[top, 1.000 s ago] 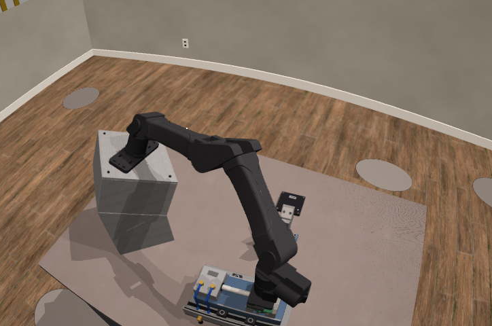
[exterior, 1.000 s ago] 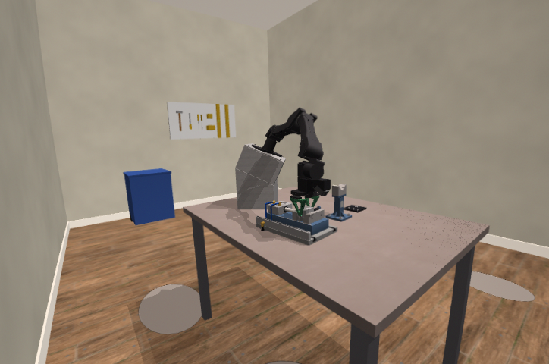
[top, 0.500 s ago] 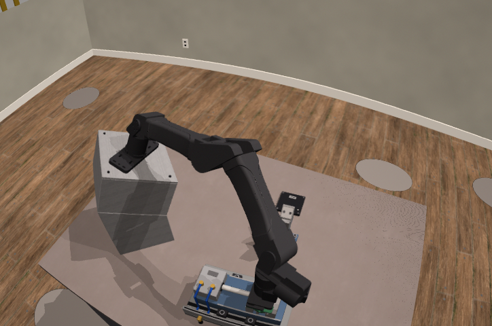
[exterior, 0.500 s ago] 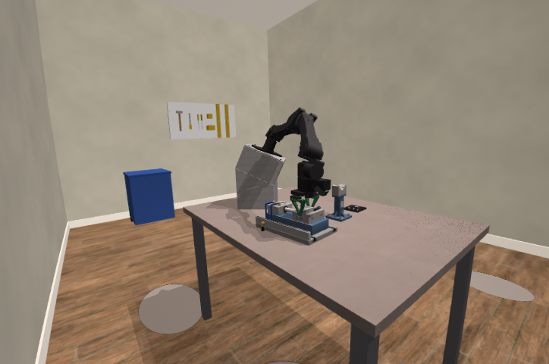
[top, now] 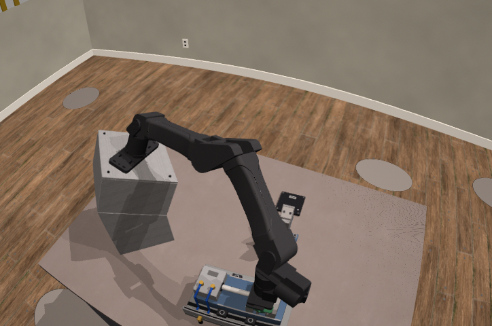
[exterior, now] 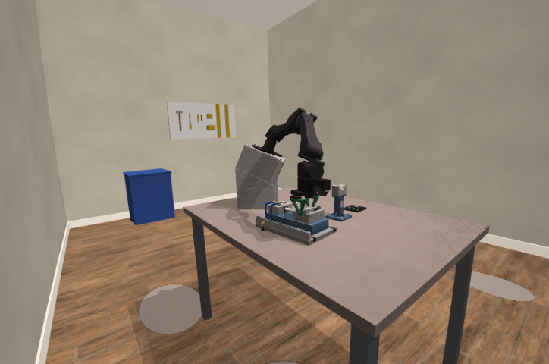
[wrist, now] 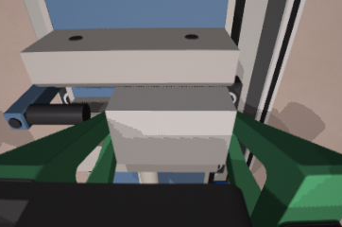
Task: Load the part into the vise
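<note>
My hand is right at the part. Round my hand: work stop rod: 70 mm to the left; then air cylinder: 160 mm behind, 20 mm below, 10 mm to the left; then piston rod: 80 mm behind, 20 mm below, 10 mm to the left.
</note>
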